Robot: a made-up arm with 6 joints. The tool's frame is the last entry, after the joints. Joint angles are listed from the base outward. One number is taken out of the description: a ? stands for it. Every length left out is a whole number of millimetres.
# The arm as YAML. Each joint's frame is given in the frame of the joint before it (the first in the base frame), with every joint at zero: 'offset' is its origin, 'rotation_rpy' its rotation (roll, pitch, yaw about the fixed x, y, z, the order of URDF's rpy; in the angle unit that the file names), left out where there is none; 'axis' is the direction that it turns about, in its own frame. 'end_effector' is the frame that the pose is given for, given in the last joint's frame.
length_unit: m
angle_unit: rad
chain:
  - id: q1
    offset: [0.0, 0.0, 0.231]
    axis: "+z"
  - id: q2
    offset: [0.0, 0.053, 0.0]
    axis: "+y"
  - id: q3
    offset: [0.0, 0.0, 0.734]
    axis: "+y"
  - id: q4
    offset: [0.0, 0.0, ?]
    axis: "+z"
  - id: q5
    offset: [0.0, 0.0, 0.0]
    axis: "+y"
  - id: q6
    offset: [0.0, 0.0, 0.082]
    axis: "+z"
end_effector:
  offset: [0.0, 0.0, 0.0]
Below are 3 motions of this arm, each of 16 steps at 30 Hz.
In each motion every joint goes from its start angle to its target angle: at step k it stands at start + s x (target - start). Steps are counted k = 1, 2, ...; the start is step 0. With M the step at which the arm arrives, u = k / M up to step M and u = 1 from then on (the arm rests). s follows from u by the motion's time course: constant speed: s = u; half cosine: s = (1 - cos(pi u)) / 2; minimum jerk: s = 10 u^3 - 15 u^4 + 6 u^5.
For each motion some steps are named. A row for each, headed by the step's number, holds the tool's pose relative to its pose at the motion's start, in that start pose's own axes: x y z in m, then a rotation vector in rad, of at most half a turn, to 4 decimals.
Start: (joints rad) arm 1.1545 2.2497 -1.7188 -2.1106 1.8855 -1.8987
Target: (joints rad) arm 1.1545 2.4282 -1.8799 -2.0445 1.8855 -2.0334
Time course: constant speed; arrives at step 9
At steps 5, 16:
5: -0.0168 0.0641 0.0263 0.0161 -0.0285 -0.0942
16: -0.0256 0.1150 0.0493 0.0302 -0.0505 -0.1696

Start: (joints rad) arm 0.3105 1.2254 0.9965 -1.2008 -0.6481 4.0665
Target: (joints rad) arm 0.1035 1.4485 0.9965 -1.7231 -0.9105 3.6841
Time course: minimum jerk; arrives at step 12
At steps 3, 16:
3: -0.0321 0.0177 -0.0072 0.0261 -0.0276 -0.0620
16: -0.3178 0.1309 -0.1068 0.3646 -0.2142 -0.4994

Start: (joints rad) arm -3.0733 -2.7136 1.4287 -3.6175 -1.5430 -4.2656
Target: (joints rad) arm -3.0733 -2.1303 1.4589 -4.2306 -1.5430 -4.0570
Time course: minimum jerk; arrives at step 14
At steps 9, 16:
9: -0.2096 -0.1291 0.3267 -0.0833 0.5612 -0.1625
16: -0.2722 -0.1375 0.4445 -0.0717 0.7218 -0.2562

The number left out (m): 0.586
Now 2 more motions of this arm.
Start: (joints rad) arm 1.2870 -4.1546 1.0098 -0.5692 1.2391 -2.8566
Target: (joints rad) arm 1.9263 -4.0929 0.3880 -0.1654 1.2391 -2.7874
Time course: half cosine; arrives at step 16
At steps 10, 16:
10: 0.0353 -0.2447 -0.2719 -0.0536 0.4159 0.0696
16: -0.0067 -0.4069 -0.3626 -0.0366 0.6035 0.0161

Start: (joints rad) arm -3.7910 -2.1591 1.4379 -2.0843 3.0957 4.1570
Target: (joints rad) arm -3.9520 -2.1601 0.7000 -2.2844 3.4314 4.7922
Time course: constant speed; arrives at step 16
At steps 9, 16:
9: 0.1824 0.1184 0.0463 -0.1793 -0.5039 0.4958
16: 0.2975 0.2165 0.1353 -0.4488 -0.8750 0.7678

